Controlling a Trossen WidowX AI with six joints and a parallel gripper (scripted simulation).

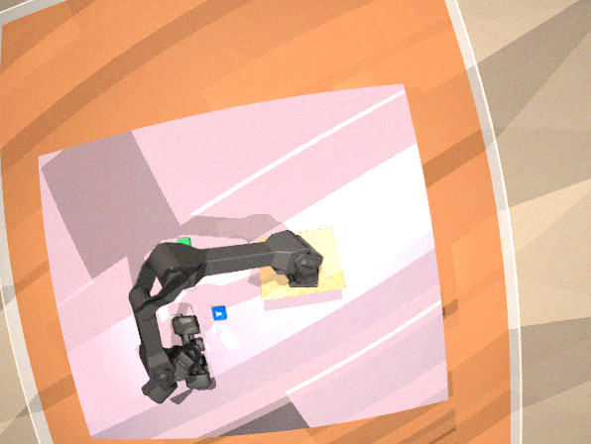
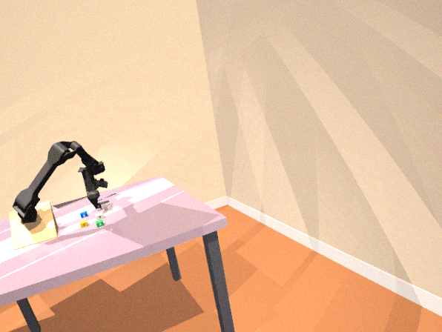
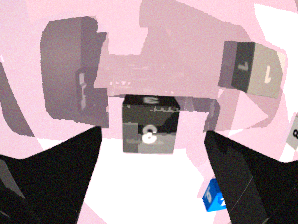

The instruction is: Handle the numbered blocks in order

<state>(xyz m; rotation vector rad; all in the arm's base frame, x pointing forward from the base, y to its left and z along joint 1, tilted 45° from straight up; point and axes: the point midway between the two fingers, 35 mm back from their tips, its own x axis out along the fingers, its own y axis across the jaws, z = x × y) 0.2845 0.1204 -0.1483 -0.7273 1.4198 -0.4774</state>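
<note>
The black block is 1 cm to the left of my gripper tip and 1 cm ahead of it. From my gripper tip the other things lie so: yellow block (22 cm to the right, 5 cm behind); white block (16 cm to the right, 2 cm ahead); blue block (8 cm to the right, 6 cm behind).
</note>
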